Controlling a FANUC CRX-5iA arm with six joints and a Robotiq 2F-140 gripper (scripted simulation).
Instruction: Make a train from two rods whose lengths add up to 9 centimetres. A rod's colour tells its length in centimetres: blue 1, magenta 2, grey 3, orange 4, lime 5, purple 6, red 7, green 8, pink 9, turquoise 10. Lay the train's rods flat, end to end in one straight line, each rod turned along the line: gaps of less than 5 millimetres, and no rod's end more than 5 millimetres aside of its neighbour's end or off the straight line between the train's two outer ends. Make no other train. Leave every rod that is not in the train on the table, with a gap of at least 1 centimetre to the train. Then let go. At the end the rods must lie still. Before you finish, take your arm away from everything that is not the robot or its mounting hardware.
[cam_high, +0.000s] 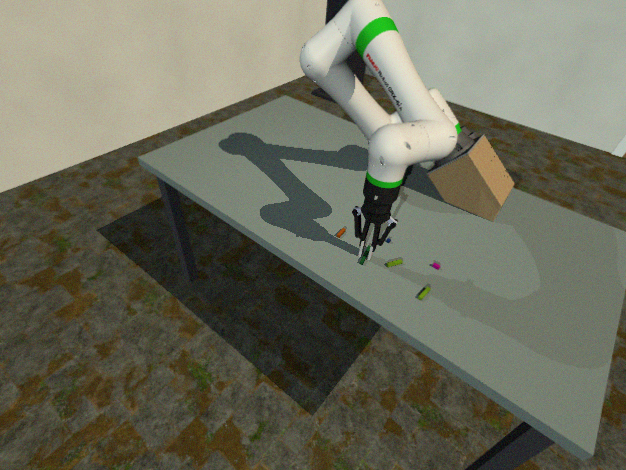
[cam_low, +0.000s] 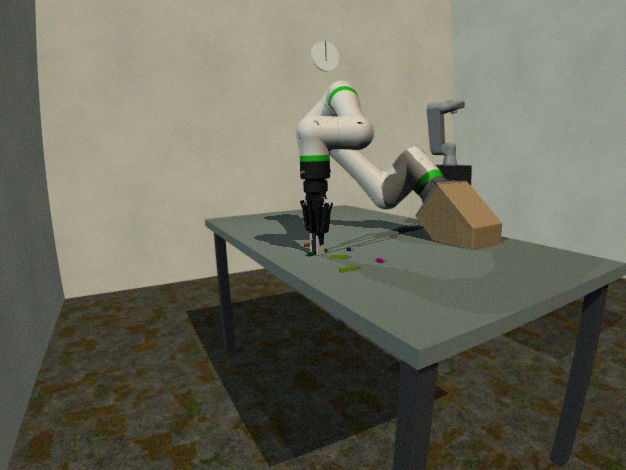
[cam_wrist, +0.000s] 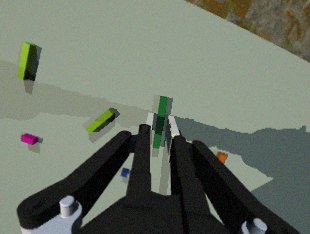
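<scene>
Now: hand 30 mm above the green rod. Round my hand: orange rod: 40 mm behind, 110 mm to the right, 30 mm below; magenta rod: 100 mm behind, 190 mm to the left, 30 mm below; blue rod: 100 mm behind, 30 mm to the left, 30 mm below.
</scene>
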